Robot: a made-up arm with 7 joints. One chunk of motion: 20 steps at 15 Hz.
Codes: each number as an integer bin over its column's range. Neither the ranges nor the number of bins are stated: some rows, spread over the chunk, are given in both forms.
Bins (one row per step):
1: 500 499 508 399 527 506 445
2: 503 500 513 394 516 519 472
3: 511 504 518 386 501 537 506
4: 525 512 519 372 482 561 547
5: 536 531 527 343 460 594 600
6: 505 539 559 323 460 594 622
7: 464 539 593 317 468 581 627
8: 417 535 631 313 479 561 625
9: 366 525 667 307 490 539 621
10: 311 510 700 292 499 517 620
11: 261 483 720 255 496 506 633
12: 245 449 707 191 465 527 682
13: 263 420 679 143 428 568 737
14: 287 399 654 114 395 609 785
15: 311 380 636 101 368 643 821
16: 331 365 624 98 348 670 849
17: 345 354 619 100 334 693 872
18: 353 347 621 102 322 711 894
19: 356 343 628 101 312 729 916
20: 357 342 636 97 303 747 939
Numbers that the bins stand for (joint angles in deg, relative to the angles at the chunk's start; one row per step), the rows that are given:
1: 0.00 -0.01 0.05 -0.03 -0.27 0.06 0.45
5: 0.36 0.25 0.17 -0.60 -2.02 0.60 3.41
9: -1.36 0.20 1.02 -0.97 -1.24 0.26 3.81
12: -2.58 -0.42 1.26 -2.15 -1.89 0.19 4.98
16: -1.71 -1.10 0.76 -3.09 -4.95 1.07 8.17
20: -1.45 -1.29 0.83 -3.10 -6.13 1.54 9.89
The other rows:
2: 0.03 0.00 0.08 -0.08 -0.56 0.14 0.96
3: 0.11 0.03 0.11 -0.16 -0.95 0.25 1.61
4: 0.25 0.10 0.12 -0.31 -1.45 0.40 2.40
6: 0.05 0.32 0.36 -0.81 -2.02 0.60 3.83
7: -0.36 0.32 0.57 -0.87 -1.81 0.52 3.93
8: -0.84 0.28 0.80 -0.91 -1.53 0.40 3.89
10: -1.91 0.08 1.22 -1.12 -1.00 0.13 3.79
11: -2.42 -0.14 1.34 -1.50 -1.08 0.06 4.04
13: -2.40 -0.65 1.09 -2.64 -2.86 0.44 6.03
14: -2.16 -0.82 0.94 -2.93 -3.72 0.69 6.95
15: -1.91 -0.98 0.83 -3.06 -4.43 0.90 7.64
17: -1.57 -1.19 0.73 -3.07 -5.32 1.21 8.61
18: -1.49 -1.25 0.74 -3.05 -5.63 1.32 9.03
19: -1.46 -1.28 0.78 -3.06 -5.89 1.43 9.45

